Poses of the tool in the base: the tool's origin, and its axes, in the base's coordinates. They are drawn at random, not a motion.
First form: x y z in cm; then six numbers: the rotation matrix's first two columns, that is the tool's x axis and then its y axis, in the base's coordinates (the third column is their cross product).
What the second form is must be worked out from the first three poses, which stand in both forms.
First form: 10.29 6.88 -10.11 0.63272 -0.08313 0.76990 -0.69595 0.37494 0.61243
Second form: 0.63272 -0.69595 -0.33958; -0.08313 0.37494 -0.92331; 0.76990 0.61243 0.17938; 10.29 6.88 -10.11
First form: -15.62 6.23 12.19 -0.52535 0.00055 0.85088 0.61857 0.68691 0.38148
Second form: -0.52535 0.61857 -0.58427; 0.00055 0.68691 0.72674; 0.85088 0.38148 -0.36121; -15.62 6.23 12.19
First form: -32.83 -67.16 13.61 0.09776 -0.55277 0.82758 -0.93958 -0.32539 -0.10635
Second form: 0.09776 -0.93958 0.32807; -0.55277 -0.32539 -0.76718; 0.82758 -0.10635 -0.55118; -32.83 -67.16 13.61
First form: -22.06 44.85 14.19 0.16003 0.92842 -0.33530 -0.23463 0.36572 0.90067
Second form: 0.16003 -0.23463 0.95883; 0.92842 0.36572 -0.06546; -0.33530 0.90067 0.27636; -22.06 44.85 14.19
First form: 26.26 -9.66 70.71 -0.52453 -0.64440 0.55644 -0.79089 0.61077 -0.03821
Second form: -0.52453 -0.79089 -0.31523; -0.64440 0.61077 -0.46013; 0.55644 -0.03821 -0.83002; 26.26 -9.66 70.71
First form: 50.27 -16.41 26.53 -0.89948 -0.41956 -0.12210 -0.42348 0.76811 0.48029
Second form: -0.89948 -0.42348 -0.10772; -0.41956 0.76811 0.48372; -0.12210 0.48029 -0.86857; 50.27 -16.41 26.53
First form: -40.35 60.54 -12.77 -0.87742 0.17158 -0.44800 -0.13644 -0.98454 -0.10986
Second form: -0.87742 -0.13644 -0.45992; 0.17158 -0.98454 -0.03527; -0.44800 -0.10986 0.88727; -40.35 60.54 -12.77
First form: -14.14 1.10 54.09 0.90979 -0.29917 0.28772 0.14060 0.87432 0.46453
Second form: 0.90979 0.14060 -0.39053; -0.29917 0.87432 -0.38217; 0.28772 0.46453 0.83751; -14.14 1.10 54.09
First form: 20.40 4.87 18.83 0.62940 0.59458 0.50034 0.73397 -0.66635 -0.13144
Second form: 0.62940 0.73397 0.25525; 0.59458 -0.66635 0.44996; 0.50034 -0.13144 -0.85580; 20.40 4.87 18.83
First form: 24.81 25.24 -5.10 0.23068 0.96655 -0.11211 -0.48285 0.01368 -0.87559
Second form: 0.23068 -0.48285 -0.84477; 0.96655 0.01368 0.25611; -0.11211 -0.87559 0.46985; 24.81 25.24 -5.10
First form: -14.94 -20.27 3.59 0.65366 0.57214 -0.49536 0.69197 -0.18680 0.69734
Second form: 0.65366 0.69197 0.30644; 0.57214 -0.18680 -0.79860; -0.49536 0.69734 -0.51801; -14.94 -20.27 3.59
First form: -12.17 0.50 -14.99 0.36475 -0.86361 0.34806 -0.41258 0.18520 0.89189
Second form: 0.36475 -0.41258 -0.83471; -0.86361 0.18520 -0.46892; 0.34806 0.89189 -0.28876; -12.17 0.50 -14.99
